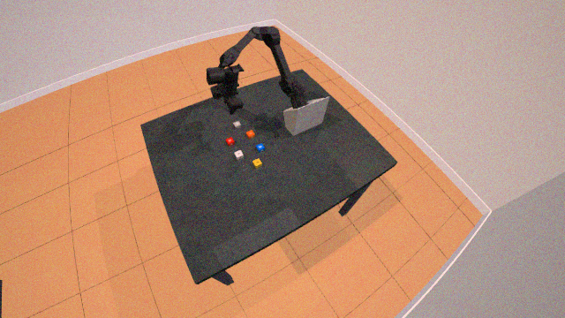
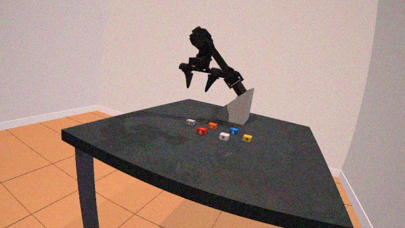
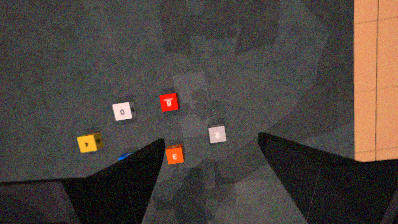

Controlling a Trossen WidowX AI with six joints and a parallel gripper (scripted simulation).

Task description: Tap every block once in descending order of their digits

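Now: the blue block 160 mm to the left of my gripper tip, 150 mm below it and 90 mm behind it. Also, from my gripper tip: orange block 150 mm below, 80 mm behind, 60 mm to the left; grey block 150 mm below, 40 mm behind, 20 mm to the right; red block 150 mm below, 70 mm to the left, 30 mm ahead.
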